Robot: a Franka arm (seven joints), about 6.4 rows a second.
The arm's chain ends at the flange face. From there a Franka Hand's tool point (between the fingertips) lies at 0.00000 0.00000 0.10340 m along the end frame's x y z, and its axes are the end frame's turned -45 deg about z.
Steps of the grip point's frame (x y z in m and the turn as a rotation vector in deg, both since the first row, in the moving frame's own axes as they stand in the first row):
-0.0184 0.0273 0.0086 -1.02 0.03 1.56
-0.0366 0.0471 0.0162 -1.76 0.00 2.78
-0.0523 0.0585 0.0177 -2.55 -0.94 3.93
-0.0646 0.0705 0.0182 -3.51 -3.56 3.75
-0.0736 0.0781 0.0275 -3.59 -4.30 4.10
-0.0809 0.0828 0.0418 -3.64 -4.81 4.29
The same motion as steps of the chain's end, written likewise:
0.0050 0.0310 0.0086 -0.70 0.74 1.56
0.0052 0.0569 0.0162 -1.24 1.24 2.78
0.0025 0.0738 0.0178 -2.47 1.14 3.93
0.0045 0.0865 0.0186 -5.00 -0.04 3.75
0.0044 0.0973 0.0280 -5.58 -0.50 4.10
0.0032 0.1051 0.0424 -5.98 -0.83 4.29

